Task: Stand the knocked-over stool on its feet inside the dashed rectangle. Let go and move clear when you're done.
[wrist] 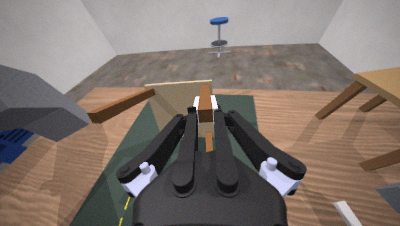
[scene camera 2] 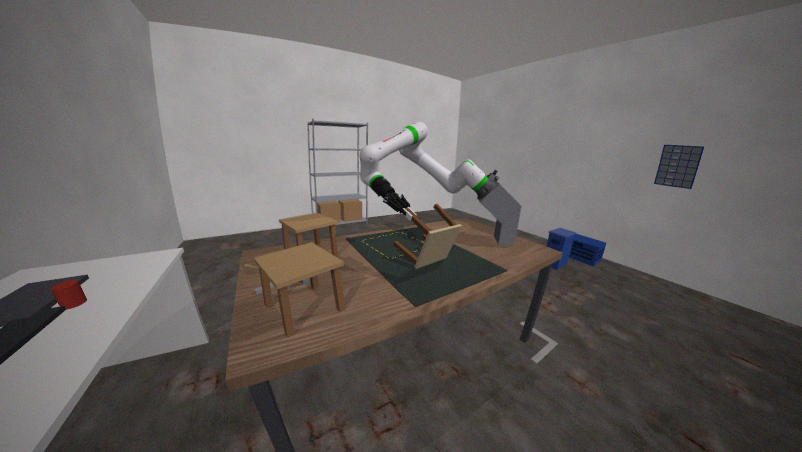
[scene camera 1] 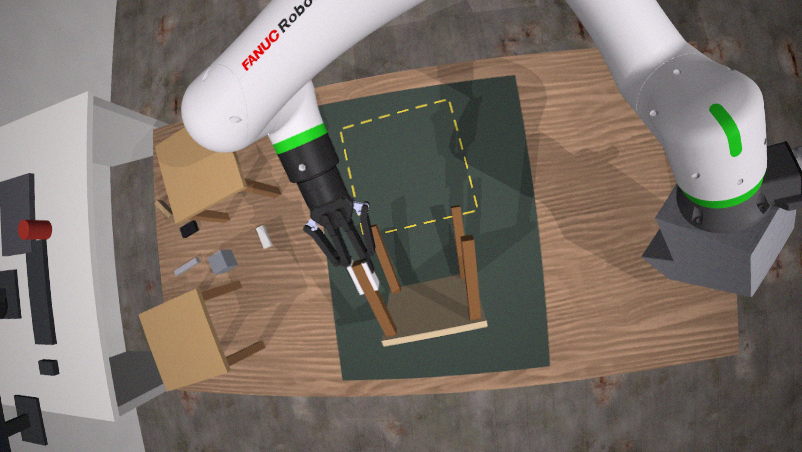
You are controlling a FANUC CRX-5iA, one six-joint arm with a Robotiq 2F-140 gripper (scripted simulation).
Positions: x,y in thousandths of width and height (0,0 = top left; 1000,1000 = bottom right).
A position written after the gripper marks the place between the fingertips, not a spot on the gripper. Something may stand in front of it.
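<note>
Scene camera 1 shows the gripper (scene camera 1: 461,638) and a stool (scene camera 1: 548,680). Scene camera 2 shows the stool (scene camera 2: 547,539) and a dark green mat (scene camera 2: 575,596). Wrist view: the stool (wrist: 416,440) and the gripper (wrist: 514,454).
</note>
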